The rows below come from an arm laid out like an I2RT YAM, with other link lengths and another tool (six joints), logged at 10 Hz.
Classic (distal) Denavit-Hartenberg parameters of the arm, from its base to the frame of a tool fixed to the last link. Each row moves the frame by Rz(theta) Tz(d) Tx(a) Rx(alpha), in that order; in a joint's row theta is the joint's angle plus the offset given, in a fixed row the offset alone. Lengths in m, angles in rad.
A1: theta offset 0; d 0.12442; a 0.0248; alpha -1.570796
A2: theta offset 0; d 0; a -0.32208; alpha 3.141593
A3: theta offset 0.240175; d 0; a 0.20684; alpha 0
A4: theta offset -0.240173; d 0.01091; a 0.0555; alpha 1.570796
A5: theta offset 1.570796; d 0.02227; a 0; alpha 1.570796
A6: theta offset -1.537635; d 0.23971; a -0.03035; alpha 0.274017
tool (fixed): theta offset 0; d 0.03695; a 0; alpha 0
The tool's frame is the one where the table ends.
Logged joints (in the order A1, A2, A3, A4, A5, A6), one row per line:
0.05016, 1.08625, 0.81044, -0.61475, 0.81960, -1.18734
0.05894, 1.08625, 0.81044, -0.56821, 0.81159, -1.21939
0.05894, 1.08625, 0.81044, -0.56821, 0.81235, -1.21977
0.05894, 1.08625, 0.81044, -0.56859, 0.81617, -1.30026
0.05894, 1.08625, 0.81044, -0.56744, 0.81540, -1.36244
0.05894, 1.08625, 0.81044, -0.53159, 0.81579, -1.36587
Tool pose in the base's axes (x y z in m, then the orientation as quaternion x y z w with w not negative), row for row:
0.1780, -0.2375, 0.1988, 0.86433, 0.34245, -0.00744, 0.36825
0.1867, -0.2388, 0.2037, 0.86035, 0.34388, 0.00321, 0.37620
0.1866, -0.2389, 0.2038, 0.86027, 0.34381, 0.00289, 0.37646
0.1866, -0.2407, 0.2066, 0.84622, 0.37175, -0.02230, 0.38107
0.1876, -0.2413, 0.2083, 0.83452, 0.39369, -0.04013, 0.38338
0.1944, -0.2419, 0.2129, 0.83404, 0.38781, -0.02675, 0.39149
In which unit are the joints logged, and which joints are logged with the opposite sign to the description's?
The joints are logged in radians. Opposite sign: A1.
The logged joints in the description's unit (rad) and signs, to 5 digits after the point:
-0.05016, 1.08625, 0.81044, -0.61475, 0.81960, -1.18734
-0.05894, 1.08625, 0.81044, -0.56821, 0.81159, -1.21939
-0.05894, 1.08625, 0.81044, -0.56821, 0.81235, -1.21977
-0.05894, 1.08625, 0.81044, -0.56859, 0.81617, -1.30026
-0.05894, 1.08625, 0.81044, -0.56744, 0.81540, -1.36244
-0.05894, 1.08625, 0.81044, -0.53159, 0.81579, -1.36587

